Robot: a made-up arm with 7 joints.
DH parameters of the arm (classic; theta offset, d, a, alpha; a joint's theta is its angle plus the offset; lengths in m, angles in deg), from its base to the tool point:
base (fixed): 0 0.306 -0.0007 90
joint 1: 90 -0.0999 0.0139 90
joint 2: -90 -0.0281 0.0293 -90
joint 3: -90 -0.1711 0.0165 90
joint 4: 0 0.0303 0.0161 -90
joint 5: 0 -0.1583 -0.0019 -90
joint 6: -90 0.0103 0.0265 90
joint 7: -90 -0.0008 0.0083 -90
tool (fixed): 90 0.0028 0 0
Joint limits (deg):
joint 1: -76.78..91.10
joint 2: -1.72..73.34
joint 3: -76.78..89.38
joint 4: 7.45..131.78
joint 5: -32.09..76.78
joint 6: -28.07..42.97
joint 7: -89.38..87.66
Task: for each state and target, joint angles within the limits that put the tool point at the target. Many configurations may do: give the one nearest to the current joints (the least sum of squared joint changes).
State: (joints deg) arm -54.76 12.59 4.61 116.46 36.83 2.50 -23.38
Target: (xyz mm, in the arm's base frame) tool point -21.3 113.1 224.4
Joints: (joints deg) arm -66.43 23.54 -10.95 131.78 31.45 21.15 -17.20
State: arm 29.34 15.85 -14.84 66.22 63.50 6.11 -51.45
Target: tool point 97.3 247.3 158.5
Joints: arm -3.57 53.42 -15.25 67.22 63.44 5.88 -48.06
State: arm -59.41 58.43 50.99 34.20 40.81 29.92 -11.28
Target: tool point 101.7 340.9 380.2
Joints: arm -42.19 73.34 76.51 66.98 39.24 39.05 -10.84
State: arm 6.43 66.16 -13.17 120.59 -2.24 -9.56 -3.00
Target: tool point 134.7 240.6 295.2
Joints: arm 24.75 61.59 -1.87 91.47 -1.66 -19.09 -6.38
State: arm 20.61 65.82 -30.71 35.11 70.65 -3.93 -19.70
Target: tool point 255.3 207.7 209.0
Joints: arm 71.77 26.04 -31.73 7.45 71.56 -28.07 -36.70
